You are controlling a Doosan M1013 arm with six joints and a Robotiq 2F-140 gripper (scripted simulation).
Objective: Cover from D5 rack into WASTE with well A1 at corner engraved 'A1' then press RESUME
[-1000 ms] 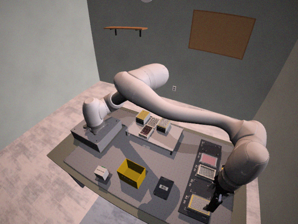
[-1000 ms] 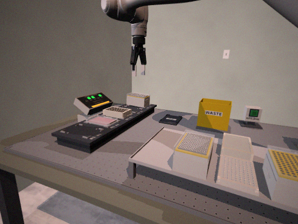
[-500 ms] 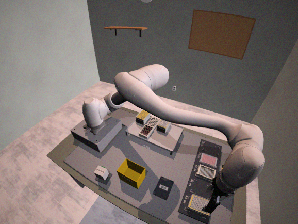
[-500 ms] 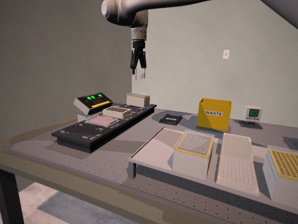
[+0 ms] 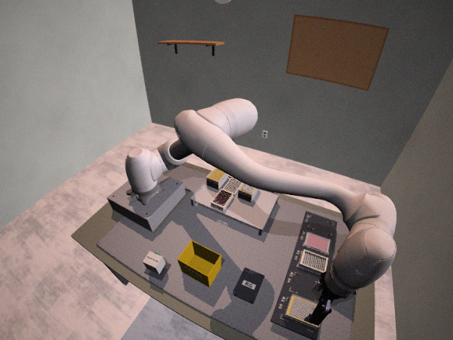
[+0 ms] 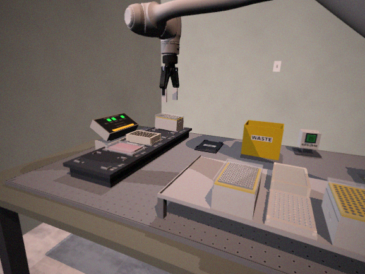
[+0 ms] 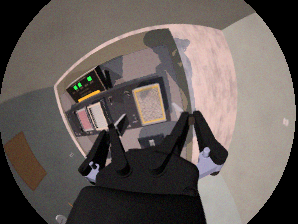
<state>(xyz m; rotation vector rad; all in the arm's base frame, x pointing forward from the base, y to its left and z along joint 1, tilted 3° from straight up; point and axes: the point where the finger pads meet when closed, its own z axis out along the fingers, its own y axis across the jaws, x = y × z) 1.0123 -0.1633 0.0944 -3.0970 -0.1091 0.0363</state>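
Right now the tip rack is 120 mm below my hand, 10 mm to the right of it and 10 mm behind it. From my hand the other things lie so: pink plate (370 mm to the left, 160 mm below, 30 mm behind); then regrip nest (250 mm behind, 220 mm below, 30 mm to the left); then reservoir (250 mm to the left, 160 mm below, 20 mm behind).
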